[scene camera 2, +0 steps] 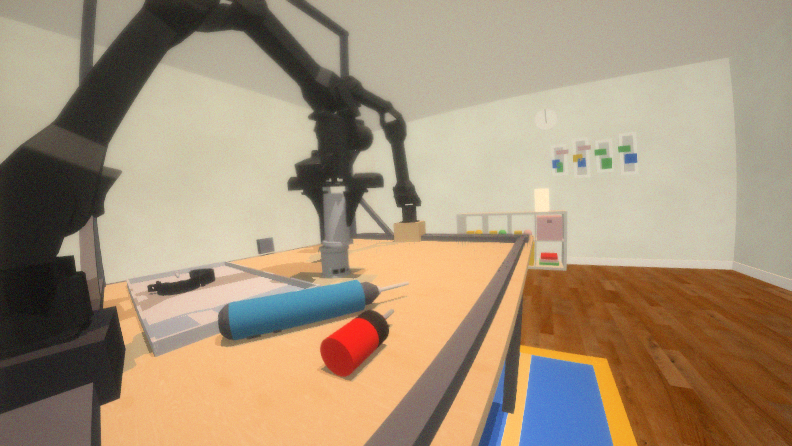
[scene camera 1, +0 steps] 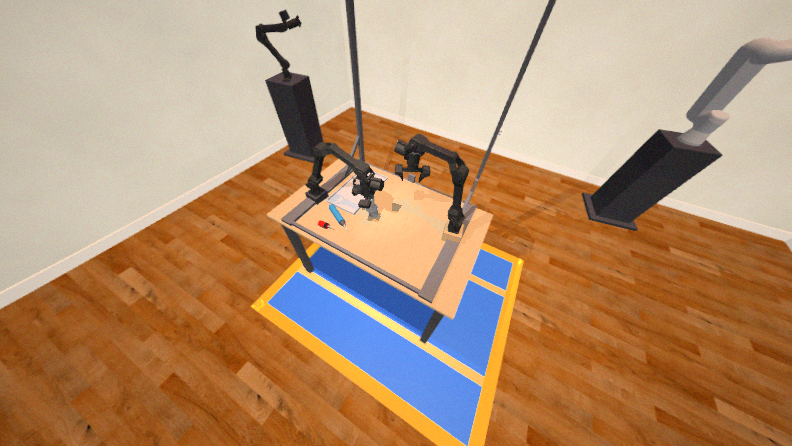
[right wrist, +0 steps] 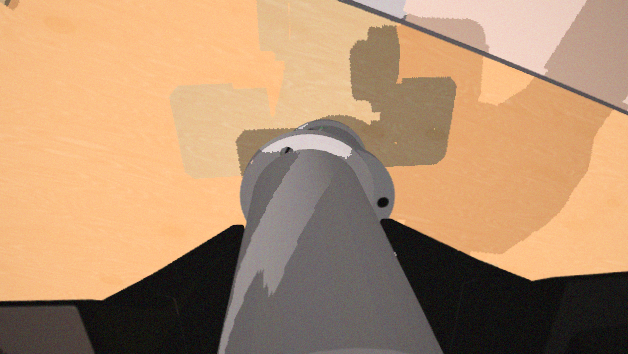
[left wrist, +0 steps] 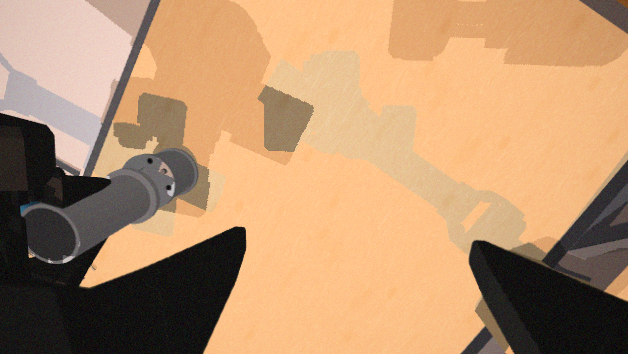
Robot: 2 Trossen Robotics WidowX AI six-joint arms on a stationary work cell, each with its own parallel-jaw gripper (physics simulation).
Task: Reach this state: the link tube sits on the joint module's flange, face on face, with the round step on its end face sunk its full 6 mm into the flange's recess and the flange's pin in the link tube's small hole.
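Places are measured from the left arm's base along level axes (x back, y down, z right), in centimetres.
Where they show: left gripper, fingertip midpoint: [scene camera 1: 410, 181] [left wrist: 356, 244]; right gripper, fingertip midpoint: [scene camera 2: 336, 225] [scene camera 1: 370, 204] [right wrist: 312, 232] [left wrist: 107, 205]; left arm's base, link origin: [scene camera 2: 409, 222] [scene camera 1: 454, 228]; right arm's base, link origin: [scene camera 2: 29, 339] [scene camera 1: 316, 191].
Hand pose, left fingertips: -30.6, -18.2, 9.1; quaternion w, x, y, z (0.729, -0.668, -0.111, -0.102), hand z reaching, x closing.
Each offset is from my left fingertips to the top centre of the thing, as dx, dy, dz. "spot": to the spot under its first point.
The grey link tube {-20.3, +8.8, -11.4} [scene camera 1: 372, 208] [scene camera 2: 335, 213] [left wrist: 112, 200] [right wrist: 320, 260] is upright between the fingers of my right gripper [scene camera 1: 370, 204] [scene camera 2: 336, 224] [right wrist: 312, 232], which is shut on it. The joint module {-19.4, +19.1, -9.5} [scene camera 2: 335, 261] [left wrist: 184, 169] [right wrist: 387, 182] stands upright on the table under the tube. In the left wrist view the tube's lower end overlaps the module's flange off-centre, and part of the flange face with dark holes shows beside it. Recess, pin and step contact are hidden. My left gripper [scene camera 1: 411, 175] [left wrist: 356, 244] is open, above the table, away from both parts.
A blue tool {spot: -38.7, +21.7, -21.0} [scene camera 1: 336, 214] [scene camera 2: 299, 308] and a red screwdriver {-41.1, +22.1, -29.3} [scene camera 1: 323, 224] [scene camera 2: 350, 346] lie near the joint module. A shallow tray {-37.5, +23.9, +7.9} [scene camera 2: 182, 339] [left wrist: 122, 87] lies beside them, with a black curved part {spot: -41.0, +23.6, +9.5} [scene camera 2: 182, 284] in it. A dark rail [scene camera 2: 471, 343] runs along the table edge.
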